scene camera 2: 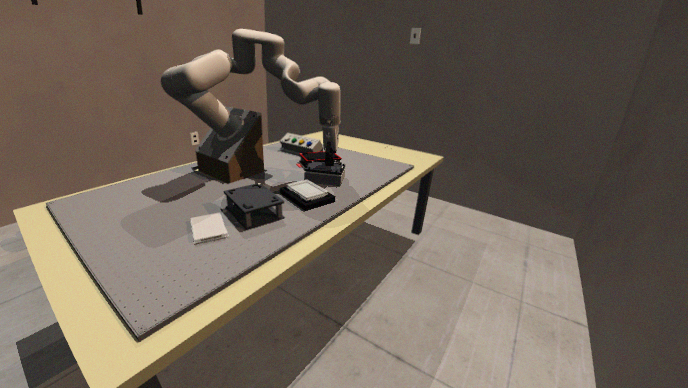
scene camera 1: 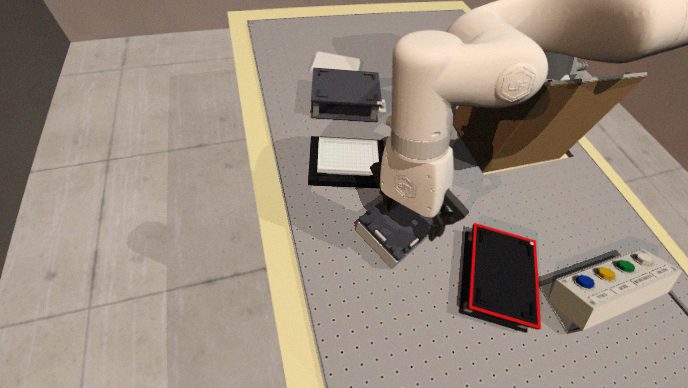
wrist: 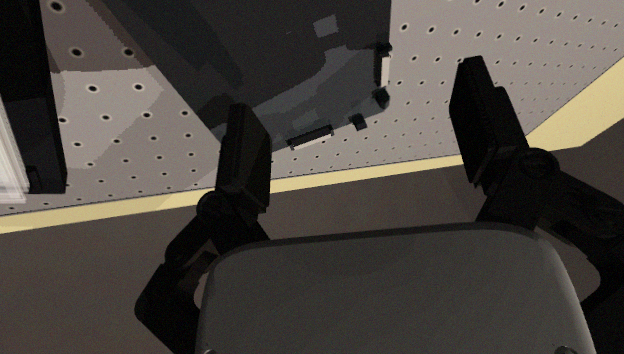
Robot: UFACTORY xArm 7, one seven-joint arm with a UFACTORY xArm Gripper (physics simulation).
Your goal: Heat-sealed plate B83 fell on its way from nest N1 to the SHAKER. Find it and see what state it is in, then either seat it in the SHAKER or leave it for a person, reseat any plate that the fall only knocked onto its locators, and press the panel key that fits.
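Pixels of known places: gripper, fingertip midpoint: (scene camera 2: 331,159) (scene camera 1: 411,221) (wrist: 350,103); arm's base, origin of the base link: (scene camera 2: 231,129) (scene camera 1: 545,83).
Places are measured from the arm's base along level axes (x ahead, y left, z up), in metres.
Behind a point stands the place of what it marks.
My gripper (scene camera 1: 413,216) {z -0.091, x 0.364, y 0.192 m} (scene camera 2: 329,159) {z -0.091, x 0.364, y 0.192 m} (wrist: 350,103) {z -0.091, x 0.364, y 0.192 m} is open and empty, above a dark boxy device (scene camera 1: 395,235) {z -0.118, x 0.390, y 0.199 m} (scene camera 2: 324,176) {z -0.140, x 0.385, y 0.125 m} (wrist: 300,55) {z -0.118, x 0.360, y 0.176 m} with pale clips, probably the SHAKER; no plate shows on its visible top. One white plate (scene camera 1: 334,61) {z -0.159, x 0.347, y -0.349 m} (scene camera 2: 209,227) {z -0.159, x 0.358, y -0.344 m} lies on the table beyond the dark raised stand (scene camera 1: 345,86) {z -0.116, x 0.366, y -0.191 m} (scene camera 2: 253,196) {z -0.116, x 0.367, y -0.197 m}; I cannot tell its label or seal state. Another white plate (scene camera 1: 347,156) {z -0.136, x 0.416, y -0.001 m} (scene camera 2: 307,190) {z -0.136, x 0.428, y -0.024 m} (wrist: 7,165) {z -0.136, x 0.443, y 0.027 m} is on a black nest (scene camera 1: 330,180) {z -0.153, x 0.462, y 0.040 m} (scene camera 2: 315,204) {z -0.160, x 0.484, y -0.050 m} (wrist: 47,145) {z -0.153, x 0.448, y 0.042 m}, set toward one side of it; whether it sits fully down is unclear.
A red-edged black platform (scene camera 1: 505,275) {z -0.133, x 0.220, y 0.314 m} stands beside the device. The key panel (scene camera 1: 595,305) {z -0.091, x 0.129, y 0.403 m} (scene camera 2: 300,143) {z -0.114, x 0.053, y 0.356 m} has blue, yellow, green and white keys. The arm's brown and dark base (scene camera 1: 530,130) {z -0.049, x 0.059, y 0.076 m} (scene camera 2: 245,155) {z -0.085, x 0.101, y -0.015 m} stands at the back. A low grey object (scene camera 2: 278,185) {z -0.173, x 0.262, y 0.003 m} lies beside the nest.
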